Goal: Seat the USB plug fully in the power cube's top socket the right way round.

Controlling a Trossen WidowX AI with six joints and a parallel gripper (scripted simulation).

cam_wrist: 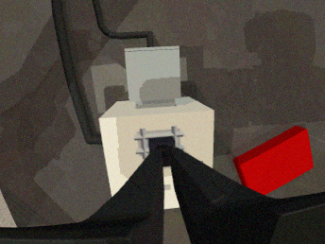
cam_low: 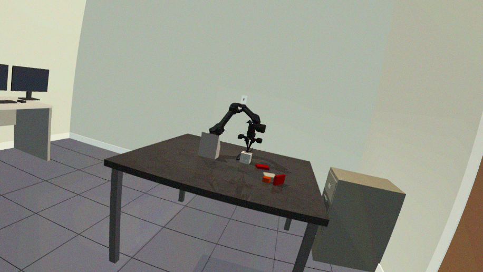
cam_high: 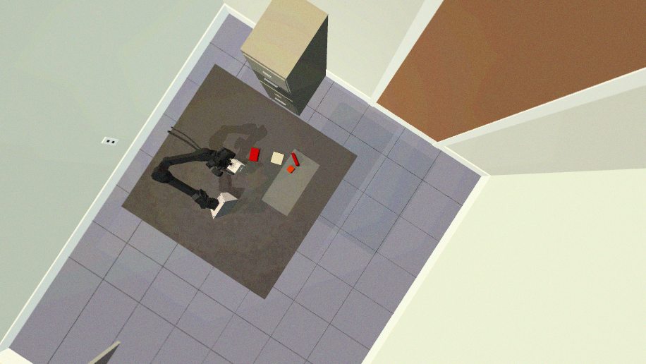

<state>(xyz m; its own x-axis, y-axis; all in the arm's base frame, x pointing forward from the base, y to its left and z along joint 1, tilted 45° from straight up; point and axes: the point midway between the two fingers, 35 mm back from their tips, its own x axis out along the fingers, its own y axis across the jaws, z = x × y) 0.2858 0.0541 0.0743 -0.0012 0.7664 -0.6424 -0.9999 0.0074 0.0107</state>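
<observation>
The dark USB plug is 20 mm below my gripper tip. The rest, counted from my gripper tip: small orange block (210 mm ahead, 360 mm to the right, 90 mm below); grey framed socket (30 mm below); cream block (220 mm ahead, 230 mm to the right, 100 mm below).
</observation>
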